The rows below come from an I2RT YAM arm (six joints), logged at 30 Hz.
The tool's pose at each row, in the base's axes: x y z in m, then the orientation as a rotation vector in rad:
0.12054 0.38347 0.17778 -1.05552 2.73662 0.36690
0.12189 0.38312 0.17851 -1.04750 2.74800 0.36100
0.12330 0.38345 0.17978 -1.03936 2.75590 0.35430
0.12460 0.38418 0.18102 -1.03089 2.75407 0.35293
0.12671 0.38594 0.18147 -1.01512 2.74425 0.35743
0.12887 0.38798 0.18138 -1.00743 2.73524 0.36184
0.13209 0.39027 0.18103 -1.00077 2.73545 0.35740
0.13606 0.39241 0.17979 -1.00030 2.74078 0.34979
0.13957 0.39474 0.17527 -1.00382 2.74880 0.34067
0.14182 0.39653 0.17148 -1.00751 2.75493 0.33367
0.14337 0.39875 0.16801 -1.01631 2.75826 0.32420
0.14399 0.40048 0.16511 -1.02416 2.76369 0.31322
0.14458 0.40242 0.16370 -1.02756 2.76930 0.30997
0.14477 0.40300 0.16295 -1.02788 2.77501 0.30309
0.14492 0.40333 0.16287 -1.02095 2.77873 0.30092
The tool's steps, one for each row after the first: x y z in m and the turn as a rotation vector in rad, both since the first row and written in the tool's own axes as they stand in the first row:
-0.00095 -0.00105 -0.00069 0.00277 0.00750 0.00813
-0.00252 -0.00156 -0.00168 0.00685 0.01210 0.01506
-0.00425 -0.00172 -0.00254 0.00970 0.00742 0.01925
-0.00702 -0.00182 -0.00228 0.01182 -0.00778 0.02543
-0.00987 -0.00184 -0.00141 0.01234 -0.01916 0.02720
-0.01357 -0.00244 -0.00014 0.01643 -0.02091 0.03085
-0.01750 -0.00380 0.00200 0.02034 -0.01540 0.03236
-0.02037 -0.00524 0.00728 0.02389 -0.00581 0.03234
-0.02217 -0.00610 0.01160 0.02642 0.00191 0.03173
-0.02380 -0.00612 0.01569 0.03029 0.00951 0.02702
-0.02460 -0.00577 0.01901 0.03480 0.01883 0.02348
-0.02589 -0.00501 0.02097 0.03496 0.02548 0.02318
-0.02621 -0.00484 0.02187 0.03803 0.03159 0.02444
-0.02650 -0.00472 0.02206 0.03980 0.03251 0.02957

